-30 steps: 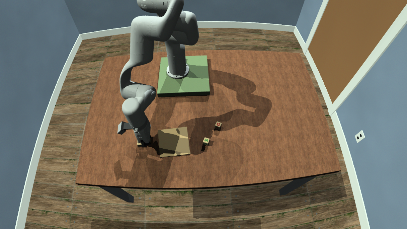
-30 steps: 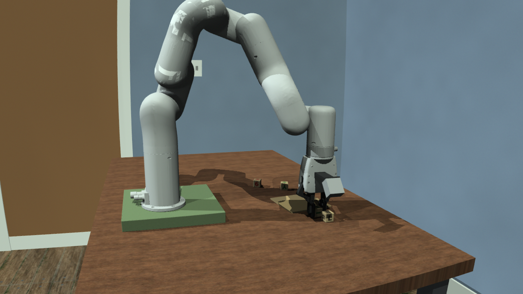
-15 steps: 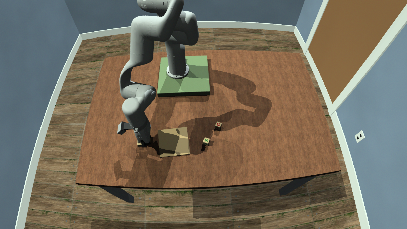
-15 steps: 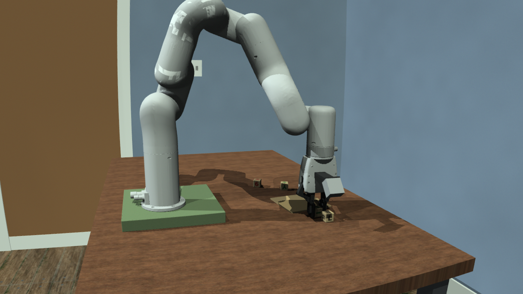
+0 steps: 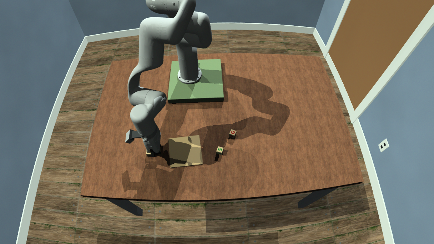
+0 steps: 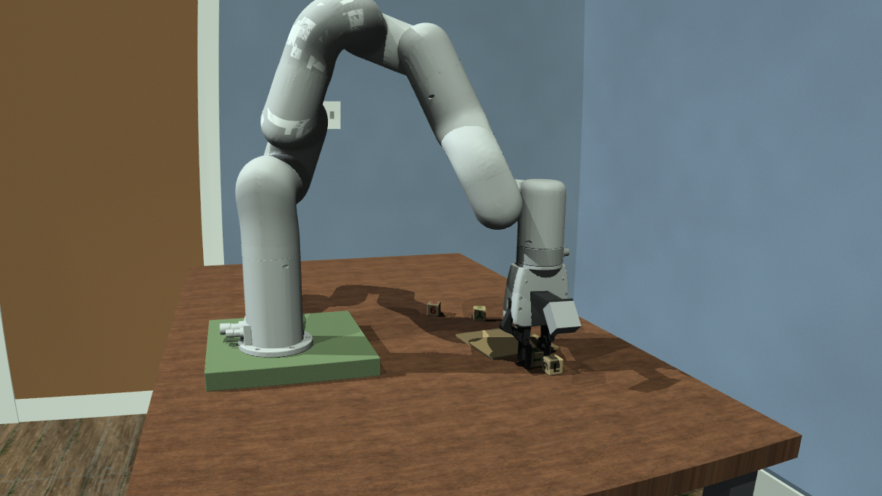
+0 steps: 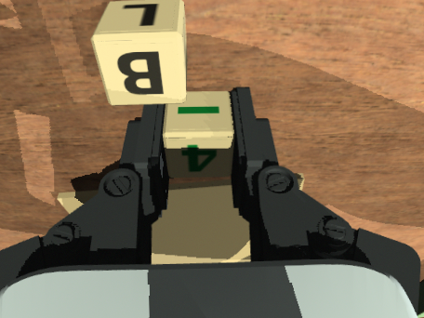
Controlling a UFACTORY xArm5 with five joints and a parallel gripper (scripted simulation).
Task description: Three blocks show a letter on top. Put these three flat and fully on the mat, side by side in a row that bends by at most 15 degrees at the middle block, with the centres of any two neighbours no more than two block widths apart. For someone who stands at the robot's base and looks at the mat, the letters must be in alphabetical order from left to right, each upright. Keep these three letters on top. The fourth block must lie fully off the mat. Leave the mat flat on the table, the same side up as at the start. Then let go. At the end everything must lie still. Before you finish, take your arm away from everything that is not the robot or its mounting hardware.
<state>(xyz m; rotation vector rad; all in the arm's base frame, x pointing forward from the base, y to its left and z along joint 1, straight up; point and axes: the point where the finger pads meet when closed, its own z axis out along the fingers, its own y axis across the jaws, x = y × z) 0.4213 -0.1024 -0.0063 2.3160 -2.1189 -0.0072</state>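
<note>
Now: hand 1 cm above the cream block. Also, from my hand: tan mat 12 cm to the left, 2 cm below.
</note>
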